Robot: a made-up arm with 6 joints. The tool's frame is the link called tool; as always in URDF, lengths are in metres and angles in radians. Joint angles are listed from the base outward.
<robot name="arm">
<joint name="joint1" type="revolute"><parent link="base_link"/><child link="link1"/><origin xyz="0.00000 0.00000 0.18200" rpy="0.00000 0.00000 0.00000"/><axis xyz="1 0 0"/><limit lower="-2.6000" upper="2.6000"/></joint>
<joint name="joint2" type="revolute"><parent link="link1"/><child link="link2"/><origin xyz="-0.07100 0.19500 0.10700" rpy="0.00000 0.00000 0.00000"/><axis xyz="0 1 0"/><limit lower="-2.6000" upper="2.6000"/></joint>
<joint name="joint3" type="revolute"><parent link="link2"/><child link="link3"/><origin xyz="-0.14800 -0.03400 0.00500" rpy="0.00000 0.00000 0.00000"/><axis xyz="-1 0 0"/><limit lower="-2.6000" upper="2.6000"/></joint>
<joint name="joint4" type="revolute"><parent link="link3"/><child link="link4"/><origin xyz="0.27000 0.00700 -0.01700" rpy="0.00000 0.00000 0.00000"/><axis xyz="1 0 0"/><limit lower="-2.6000" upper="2.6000"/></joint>
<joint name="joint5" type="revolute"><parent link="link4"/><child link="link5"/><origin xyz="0.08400 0.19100 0.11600" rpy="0.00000 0.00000 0.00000"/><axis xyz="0 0 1"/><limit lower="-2.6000" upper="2.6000"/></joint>
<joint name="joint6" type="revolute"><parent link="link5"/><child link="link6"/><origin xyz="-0.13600 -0.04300 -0.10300" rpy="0.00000 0.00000 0.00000"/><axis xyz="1 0 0"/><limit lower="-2.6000" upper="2.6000"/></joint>
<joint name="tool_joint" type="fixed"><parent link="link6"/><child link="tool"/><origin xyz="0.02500 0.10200 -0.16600" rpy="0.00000 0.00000 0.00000"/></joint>
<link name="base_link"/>
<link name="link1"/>
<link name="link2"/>
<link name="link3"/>
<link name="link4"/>
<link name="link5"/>
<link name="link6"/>
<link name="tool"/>
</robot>
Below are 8 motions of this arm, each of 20 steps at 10 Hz.
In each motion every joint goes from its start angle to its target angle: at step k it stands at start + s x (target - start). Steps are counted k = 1, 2, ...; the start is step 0. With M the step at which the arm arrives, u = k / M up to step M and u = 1 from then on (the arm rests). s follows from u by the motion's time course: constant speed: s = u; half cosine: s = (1 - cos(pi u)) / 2; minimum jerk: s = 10 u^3 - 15 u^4 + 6 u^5.
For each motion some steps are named. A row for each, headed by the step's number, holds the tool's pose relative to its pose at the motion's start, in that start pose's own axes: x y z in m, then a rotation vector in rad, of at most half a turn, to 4 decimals.
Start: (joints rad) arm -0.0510 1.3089 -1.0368 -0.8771 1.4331 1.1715
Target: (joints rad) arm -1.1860 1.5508 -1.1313 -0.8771 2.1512 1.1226
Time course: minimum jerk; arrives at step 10
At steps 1, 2, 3, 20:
1: 0.0001 -0.0021 0.0026 -0.0001 -0.0025 -0.0030
2: -0.0003 -0.0138 0.0179 -0.0006 -0.0171 -0.0197
3: -0.0051 -0.0382 0.0502 -0.0015 -0.0497 -0.0534
20: -0.1999 -0.1610 0.2341 -0.0515 -0.3590 -0.2441

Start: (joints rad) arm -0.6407 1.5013 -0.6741 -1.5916 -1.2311 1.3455
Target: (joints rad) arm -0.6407 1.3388 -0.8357 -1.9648 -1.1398 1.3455
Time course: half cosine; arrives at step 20
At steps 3, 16, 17, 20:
3: 0.0013 -0.0019 -0.0014 0.0012 -0.0049 0.0119
16: 0.0291 -0.0334 -0.0246 0.0013 -0.0876 0.1915
17: 0.0309 -0.0349 -0.0257 0.0004 -0.0919 0.1998
20: 0.0332 -0.0370 -0.0272 -0.0008 -0.0977 0.2109

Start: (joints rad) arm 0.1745 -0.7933 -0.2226 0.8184 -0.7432 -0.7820
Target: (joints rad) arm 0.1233 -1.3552 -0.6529 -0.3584 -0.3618 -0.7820
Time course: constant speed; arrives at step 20
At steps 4, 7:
4: 0.0173 -0.0022 -0.0396 -0.0815 -0.2248 0.0206
7: 0.0365 -0.0056 -0.0631 -0.1434 -0.3912 0.0299

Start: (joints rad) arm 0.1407 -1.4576 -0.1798 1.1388 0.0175 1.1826
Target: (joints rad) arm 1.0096 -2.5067 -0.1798 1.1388 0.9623 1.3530
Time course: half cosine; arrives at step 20
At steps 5, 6, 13, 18, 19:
5: -0.0437 0.0225 0.0231 0.0154 0.1778 0.2439
6: -0.0604 0.0261 0.0339 0.0093 0.2514 0.3414
13: -0.1354 -0.0172 0.1500 -0.3589 0.9087 1.0564
18: -0.1273 -0.0367 0.2132 -0.7310 1.2107 1.2386
19: -0.1261 -0.0372 0.2178 -0.7629 1.2319 1.2459

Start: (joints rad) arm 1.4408 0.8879 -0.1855 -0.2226 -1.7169 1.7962
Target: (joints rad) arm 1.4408 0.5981 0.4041 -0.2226 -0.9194 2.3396
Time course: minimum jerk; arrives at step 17
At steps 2, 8, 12, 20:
2: -0.0020 0.0005 0.0028 0.0124 0.0120 0.0047
8: -0.0421 -0.0078 0.0981 0.3579 0.4037 0.1397
12: -0.0355 -0.0430 0.1758 0.5752 0.7746 0.2299
20: -0.0224 -0.0578 0.1988 0.6278 0.9169 0.2536

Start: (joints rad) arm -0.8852 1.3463 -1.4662 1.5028 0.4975 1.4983
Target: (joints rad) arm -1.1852 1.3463 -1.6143 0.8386 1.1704 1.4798
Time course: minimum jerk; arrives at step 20
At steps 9, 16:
9: -0.0321 -0.0522 0.0204 -0.2188 0.3948 -0.0849
16: -0.0485 -0.0938 0.0753 -0.4868 0.8966 -0.2580

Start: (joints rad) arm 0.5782 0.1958 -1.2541 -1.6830 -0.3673 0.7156
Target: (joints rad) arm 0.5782 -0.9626 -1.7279 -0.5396 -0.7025 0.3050
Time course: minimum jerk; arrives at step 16
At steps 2, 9, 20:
2: 0.0039 0.0081 0.0075 0.0238 -0.0133 -0.0055
9: -0.0453 0.1244 0.3909 0.9340 -0.2564 0.0192
20: -0.2229 -0.0226 0.5475 1.3997 -0.1350 0.3351

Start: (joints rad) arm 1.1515 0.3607 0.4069 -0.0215 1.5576 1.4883
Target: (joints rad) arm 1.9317 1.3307 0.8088 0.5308 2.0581 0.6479
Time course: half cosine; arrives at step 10
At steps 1, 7, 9, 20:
1: -0.0056 -0.0014 -0.0013 -0.0017 0.0263 0.0239
7: -0.0909 -0.0968 -0.0713 -0.1393 0.6757 1.0442
9: -0.0875 -0.1151 -0.1074 -0.1524 0.7591 1.3374
20: -0.0869 -0.1169 -0.1131 -0.1522 0.7680 1.3775

